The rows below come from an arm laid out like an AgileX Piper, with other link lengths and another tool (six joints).
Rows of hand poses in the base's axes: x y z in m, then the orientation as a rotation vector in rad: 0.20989 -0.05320 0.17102 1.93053 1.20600 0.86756; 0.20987 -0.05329 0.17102 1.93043 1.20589 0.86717; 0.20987 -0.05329 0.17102 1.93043 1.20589 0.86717; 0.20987 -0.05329 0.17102 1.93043 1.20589 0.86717; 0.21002 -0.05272 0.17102 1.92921 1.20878 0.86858; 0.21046 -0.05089 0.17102 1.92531 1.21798 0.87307; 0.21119 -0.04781 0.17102 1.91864 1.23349 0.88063; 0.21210 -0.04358 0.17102 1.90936 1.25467 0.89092; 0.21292 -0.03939 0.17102 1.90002 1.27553 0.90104; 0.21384 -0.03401 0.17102 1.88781 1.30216 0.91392; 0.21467 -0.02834 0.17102 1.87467 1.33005 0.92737; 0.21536 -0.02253 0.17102 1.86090 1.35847 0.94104; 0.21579 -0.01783 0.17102 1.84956 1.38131 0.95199; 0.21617 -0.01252 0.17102 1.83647 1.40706 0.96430; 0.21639 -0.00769 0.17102 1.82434 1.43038 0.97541
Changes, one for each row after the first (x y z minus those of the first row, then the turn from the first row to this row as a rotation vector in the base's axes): -0.00002 -0.00009 0.00000 -0.00030 0.00007 -0.00020; -0.00002 -0.00009 0.00000 -0.00030 0.00007 -0.00020; -0.00002 -0.00009 0.00000 -0.00030 0.00007 -0.00020; 0.00013 0.00048 0.00000 -0.00030 0.00007 0.00252; 0.00057 0.00231 0.00000 -0.00029 0.00007 0.01118; 0.00130 0.00539 0.00000 -0.00029 0.00006 0.02580; 0.00221 0.00962 0.00000 -0.00029 0.00006 0.04579; 0.00303 0.01381 0.00000 -0.00029 0.00006 0.06551; 0.00395 0.01919 0.00000 -0.00030 0.00006 0.09073; 0.00478 0.02486 0.00000 -0.00030 0.00005 0.11720; 0.00547 0.03067 0.00000 -0.00030 0.00004 0.14423; 0.00590 0.03537 0.00000 -0.00030 0.00004 0.16601; 0.00628 0.04068 0.00000 -0.00030 0.00004 0.19062; 0.00650 0.04551 0.00000 -0.00030 0.00004 0.21295
